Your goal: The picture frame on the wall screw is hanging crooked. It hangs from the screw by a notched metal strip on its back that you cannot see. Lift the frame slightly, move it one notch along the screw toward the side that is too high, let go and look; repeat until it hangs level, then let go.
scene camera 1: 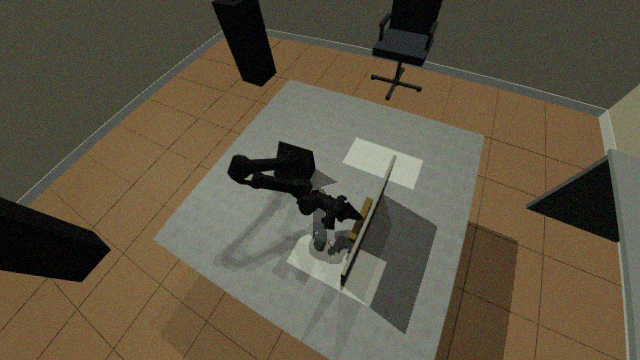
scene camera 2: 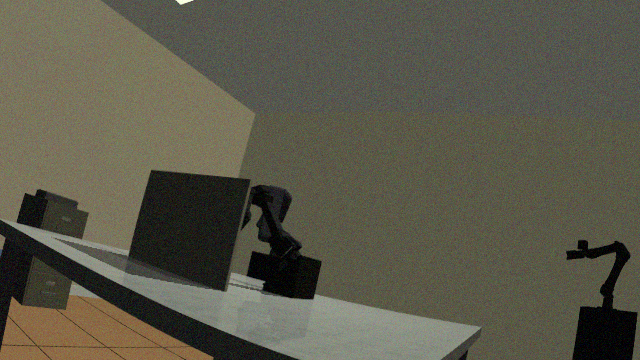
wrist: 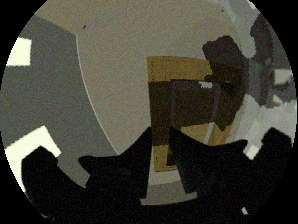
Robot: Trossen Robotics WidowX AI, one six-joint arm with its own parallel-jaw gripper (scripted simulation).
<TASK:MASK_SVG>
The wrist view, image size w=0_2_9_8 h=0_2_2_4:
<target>my gripper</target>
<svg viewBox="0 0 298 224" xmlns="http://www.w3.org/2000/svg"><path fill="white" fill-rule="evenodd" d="M20 177L28 200L40 213L47 216L45 218L51 224L246 224L262 208L281 180L293 149L293 139L286 136L285 132L278 132L278 129L270 127L269 132L263 133L263 145L258 149L257 156L254 155L254 159L251 160L243 152L247 147L246 139L209 147L208 144L205 145L170 127L170 149L184 184L182 186L185 193L197 192L197 198L176 204L141 205L140 198L146 198L152 156L150 127L146 128L140 139L134 141L132 147L126 148L121 155L81 156L77 159L78 164L90 175L85 189L73 183L71 177L57 167L59 159L43 145L36 147L25 155L27 157L21 159Z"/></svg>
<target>picture frame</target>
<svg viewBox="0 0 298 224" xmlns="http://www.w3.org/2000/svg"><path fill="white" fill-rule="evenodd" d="M241 69L234 69L230 65L214 63L214 61L192 59L192 57L146 56L150 129L152 129L154 161L153 172L178 171L169 144L170 127L176 128L177 131L181 131L184 135L193 137L194 140L201 141L205 145L208 144L209 147L210 145L214 147L214 145L225 144L229 131L233 127L235 112L237 112L239 93L241 93L242 88Z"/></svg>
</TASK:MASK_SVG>
